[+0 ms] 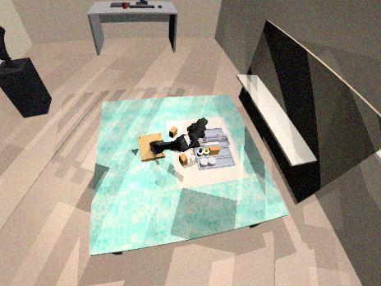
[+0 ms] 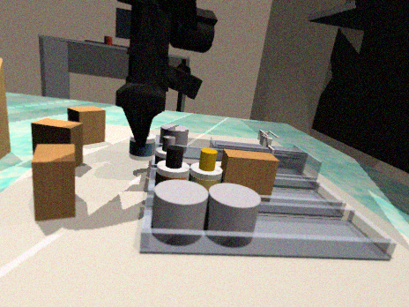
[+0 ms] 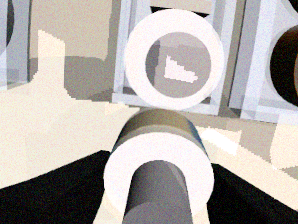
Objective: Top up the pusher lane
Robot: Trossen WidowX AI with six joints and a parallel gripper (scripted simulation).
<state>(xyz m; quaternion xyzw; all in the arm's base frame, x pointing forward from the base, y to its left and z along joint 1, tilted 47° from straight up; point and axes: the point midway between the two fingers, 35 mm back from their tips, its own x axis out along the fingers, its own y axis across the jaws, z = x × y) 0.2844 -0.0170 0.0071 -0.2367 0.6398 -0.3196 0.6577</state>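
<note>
My gripper tip is now 150 mm short of the orange box, 100 mm to the left of it and 10 mm above it.
</note>
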